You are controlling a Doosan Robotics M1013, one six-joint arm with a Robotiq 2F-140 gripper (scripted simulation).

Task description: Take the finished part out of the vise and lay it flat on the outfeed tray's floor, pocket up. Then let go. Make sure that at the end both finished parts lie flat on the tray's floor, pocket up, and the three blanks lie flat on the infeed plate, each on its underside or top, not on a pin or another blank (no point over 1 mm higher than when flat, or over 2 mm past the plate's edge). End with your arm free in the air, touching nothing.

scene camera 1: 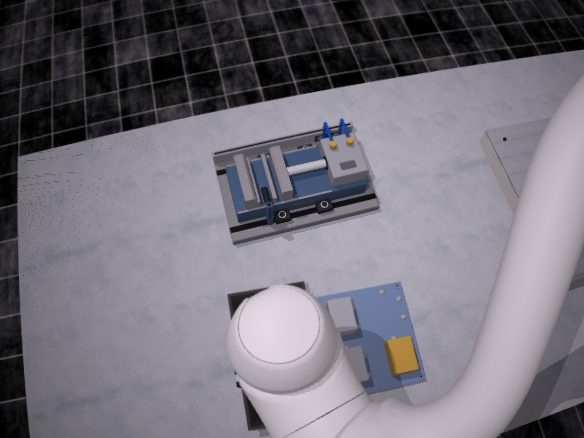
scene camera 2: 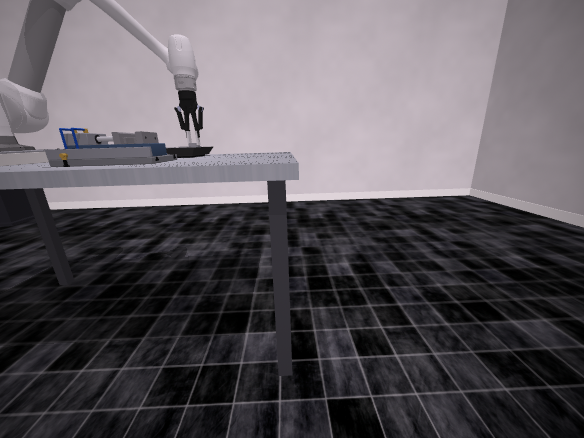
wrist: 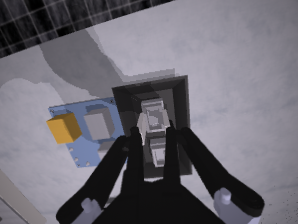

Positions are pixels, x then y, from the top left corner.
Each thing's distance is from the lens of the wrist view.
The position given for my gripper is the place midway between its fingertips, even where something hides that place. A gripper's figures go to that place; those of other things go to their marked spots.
my gripper [wrist: 154, 117]: 23 cm
brass block [wrist: 65, 129]: 32 cm
blue plate [wrist: 85, 149]: 38 cm
The marked spots on the blue plate and the brass block are 9 cm apart.
